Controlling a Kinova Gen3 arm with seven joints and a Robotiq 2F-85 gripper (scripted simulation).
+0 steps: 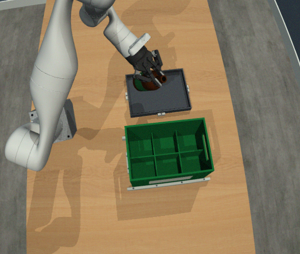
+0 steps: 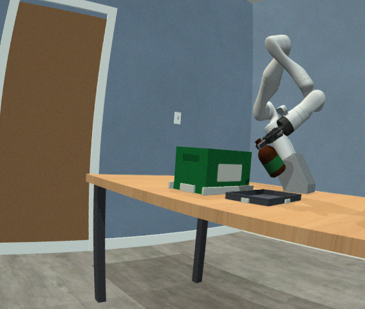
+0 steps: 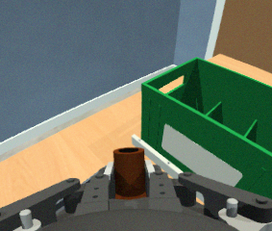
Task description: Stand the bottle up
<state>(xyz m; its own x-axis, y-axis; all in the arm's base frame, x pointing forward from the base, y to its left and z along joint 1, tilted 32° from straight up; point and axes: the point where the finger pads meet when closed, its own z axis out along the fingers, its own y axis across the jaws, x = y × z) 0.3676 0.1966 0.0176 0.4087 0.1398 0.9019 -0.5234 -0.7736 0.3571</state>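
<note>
The brown bottle is 40 mm below my hand, 30 mm behind it and 20 mm to the left of it. The rest, counted from my hand: green crate 240 mm to the right, 120 mm below, 30 mm ahead; dark grey tray 190 mm below, 50 mm to the left.
</note>
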